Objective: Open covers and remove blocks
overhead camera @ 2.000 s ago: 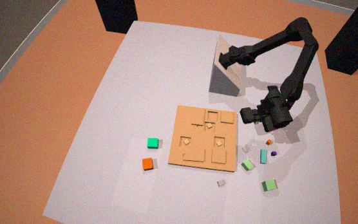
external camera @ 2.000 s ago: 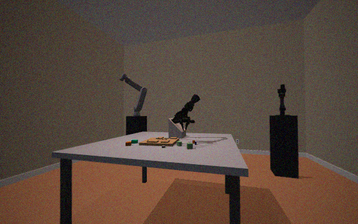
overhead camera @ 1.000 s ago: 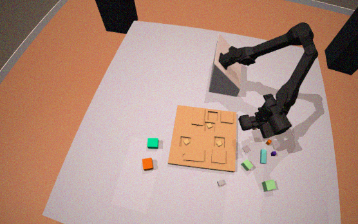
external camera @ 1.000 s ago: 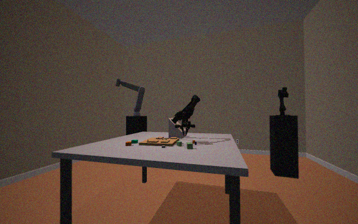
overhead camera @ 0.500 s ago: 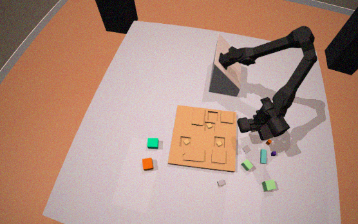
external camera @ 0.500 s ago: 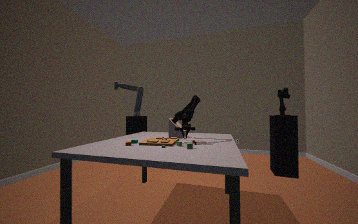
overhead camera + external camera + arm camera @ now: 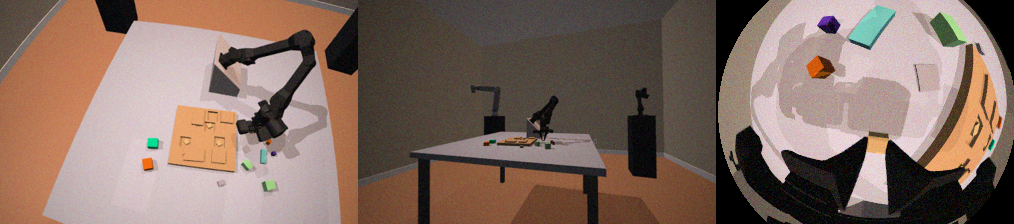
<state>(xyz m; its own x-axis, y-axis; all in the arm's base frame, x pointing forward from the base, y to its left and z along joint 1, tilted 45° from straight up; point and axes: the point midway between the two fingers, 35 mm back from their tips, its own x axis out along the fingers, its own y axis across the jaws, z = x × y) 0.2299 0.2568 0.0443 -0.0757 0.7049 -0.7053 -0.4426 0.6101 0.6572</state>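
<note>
The tan puzzle board lies 8 cm ahead of my gripper tip and 20 cm to the right of it. Round my gripper tip: teal bar 11 cm ahead, 7 cm to the left, 1 cm below; then tiny orange cube 3 cm ahead, 9 cm to the left; then tiny purple cube 8 cm ahead, 12 cm to the left.
</note>
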